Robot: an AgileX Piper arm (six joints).
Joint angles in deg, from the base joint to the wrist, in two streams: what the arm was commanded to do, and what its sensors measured. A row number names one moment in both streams.
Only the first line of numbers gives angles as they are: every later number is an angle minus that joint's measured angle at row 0.
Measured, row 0:
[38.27 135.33 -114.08 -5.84 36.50 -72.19]
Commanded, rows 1 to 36:
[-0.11 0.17 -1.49 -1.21 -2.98 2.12]
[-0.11 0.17 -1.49 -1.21 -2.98 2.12]
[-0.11 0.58 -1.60 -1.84 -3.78 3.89]
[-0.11 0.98 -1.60 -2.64 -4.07 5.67]
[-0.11 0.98 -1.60 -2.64 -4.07 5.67]
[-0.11 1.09 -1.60 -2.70 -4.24 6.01]
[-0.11 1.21 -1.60 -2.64 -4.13 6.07]
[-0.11 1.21 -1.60 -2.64 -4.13 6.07]
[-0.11 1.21 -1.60 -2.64 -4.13 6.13]
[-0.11 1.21 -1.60 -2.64 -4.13 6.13]
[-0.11 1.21 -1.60 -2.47 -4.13 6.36]
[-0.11 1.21 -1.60 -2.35 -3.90 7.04]
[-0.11 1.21 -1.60 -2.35 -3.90 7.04]
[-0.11 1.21 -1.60 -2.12 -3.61 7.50]
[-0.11 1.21 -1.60 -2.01 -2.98 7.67]
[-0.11 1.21 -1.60 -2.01 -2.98 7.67]
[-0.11 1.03 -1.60 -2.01 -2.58 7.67]
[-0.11 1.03 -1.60 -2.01 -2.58 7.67]
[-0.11 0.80 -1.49 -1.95 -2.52 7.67]
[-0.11 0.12 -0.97 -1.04 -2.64 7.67]
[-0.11 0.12 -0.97 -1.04 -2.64 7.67]
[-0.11 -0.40 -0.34 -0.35 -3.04 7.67]
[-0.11 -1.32 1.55 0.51 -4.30 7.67]
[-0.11 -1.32 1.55 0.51 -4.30 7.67]
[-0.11 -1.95 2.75 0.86 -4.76 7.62]
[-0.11 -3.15 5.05 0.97 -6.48 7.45]
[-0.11 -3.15 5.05 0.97 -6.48 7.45]
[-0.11 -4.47 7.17 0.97 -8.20 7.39]
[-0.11 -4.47 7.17 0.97 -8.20 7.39]
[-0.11 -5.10 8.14 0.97 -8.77 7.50]
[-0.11 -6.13 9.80 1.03 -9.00 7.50]
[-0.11 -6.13 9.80 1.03 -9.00 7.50]
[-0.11 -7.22 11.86 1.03 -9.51 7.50]
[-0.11 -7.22 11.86 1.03 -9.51 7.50]
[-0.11 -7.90 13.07 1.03 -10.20 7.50]
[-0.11 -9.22 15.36 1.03 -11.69 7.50]
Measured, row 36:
[0.00 -6.99 12.49 1.03 -9.74 7.10]
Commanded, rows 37 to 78:
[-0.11 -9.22 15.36 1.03 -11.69 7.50]
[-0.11 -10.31 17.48 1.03 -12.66 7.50]
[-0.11 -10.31 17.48 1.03 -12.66 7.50]
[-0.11 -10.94 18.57 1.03 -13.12 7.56]
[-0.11 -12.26 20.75 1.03 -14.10 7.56]
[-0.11 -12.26 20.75 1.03 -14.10 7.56]
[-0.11 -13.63 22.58 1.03 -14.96 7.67]
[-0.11 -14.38 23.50 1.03 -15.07 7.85]
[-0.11 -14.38 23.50 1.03 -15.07 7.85]
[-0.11 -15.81 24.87 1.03 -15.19 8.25]
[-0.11 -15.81 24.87 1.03 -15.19 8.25]
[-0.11 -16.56 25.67 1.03 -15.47 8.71]
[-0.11 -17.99 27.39 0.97 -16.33 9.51]
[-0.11 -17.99 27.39 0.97 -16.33 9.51]
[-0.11 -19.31 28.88 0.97 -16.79 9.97]
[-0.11 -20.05 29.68 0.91 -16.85 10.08]
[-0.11 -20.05 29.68 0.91 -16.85 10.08]
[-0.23 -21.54 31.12 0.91 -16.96 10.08]
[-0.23 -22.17 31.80 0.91 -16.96 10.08]
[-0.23 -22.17 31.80 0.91 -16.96 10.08]
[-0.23 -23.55 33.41 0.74 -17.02 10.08]
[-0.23 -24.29 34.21 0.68 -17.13 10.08]
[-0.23 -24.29 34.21 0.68 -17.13 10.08]
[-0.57 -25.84 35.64 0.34 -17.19 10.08]
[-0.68 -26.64 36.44 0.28 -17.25 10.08]
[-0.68 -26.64 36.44 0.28 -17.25 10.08]
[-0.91 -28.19 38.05 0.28 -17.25 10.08]
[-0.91 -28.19 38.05 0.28 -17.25 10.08]
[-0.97 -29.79 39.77 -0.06 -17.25 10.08]
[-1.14 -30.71 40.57 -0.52 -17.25 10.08]
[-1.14 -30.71 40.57 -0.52 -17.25 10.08]
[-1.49 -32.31 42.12 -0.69 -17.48 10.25]
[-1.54 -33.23 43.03 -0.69 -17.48 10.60]
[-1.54 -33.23 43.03 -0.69 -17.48 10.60]
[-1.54 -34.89 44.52 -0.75 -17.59 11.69]
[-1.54 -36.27 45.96 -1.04 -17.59 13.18]
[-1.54 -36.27 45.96 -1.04 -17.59 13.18]
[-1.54 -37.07 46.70 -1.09 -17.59 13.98]
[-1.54 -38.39 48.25 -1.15 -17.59 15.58]
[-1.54 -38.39 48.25 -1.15 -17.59 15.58]
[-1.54 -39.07 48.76 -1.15 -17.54 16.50]
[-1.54 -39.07 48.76 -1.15 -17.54 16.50]
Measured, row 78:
[-1.26 -37.01 47.16 -0.69 -17.42 13.69]
